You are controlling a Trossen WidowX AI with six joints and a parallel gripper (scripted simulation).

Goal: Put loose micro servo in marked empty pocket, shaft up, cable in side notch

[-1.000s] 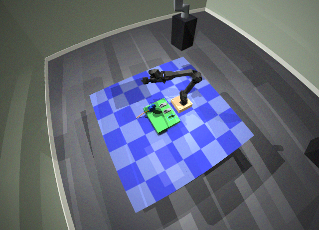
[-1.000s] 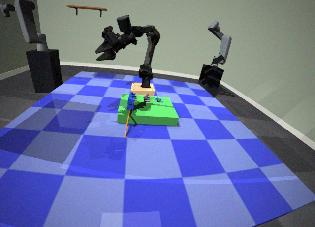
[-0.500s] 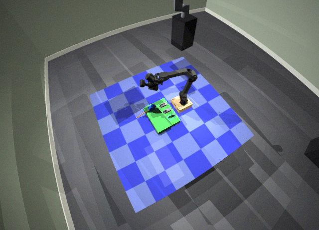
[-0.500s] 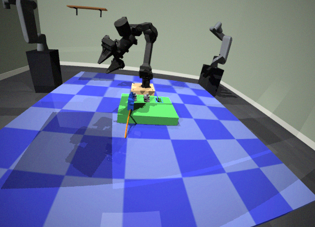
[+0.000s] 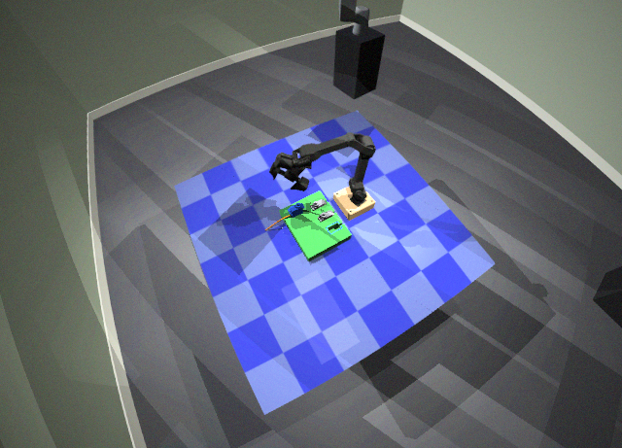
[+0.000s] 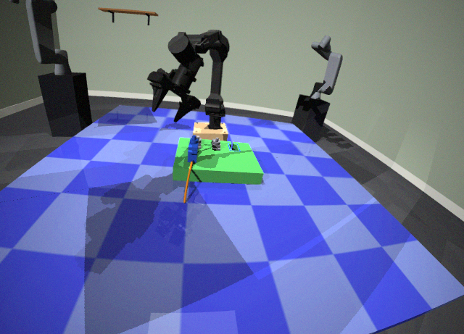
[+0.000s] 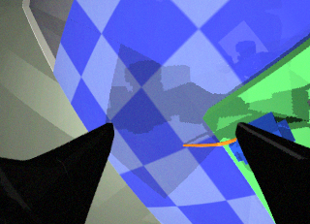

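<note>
Right now my gripper tip is 19 cm to the right of the green deck and 17 cm above it.
</note>
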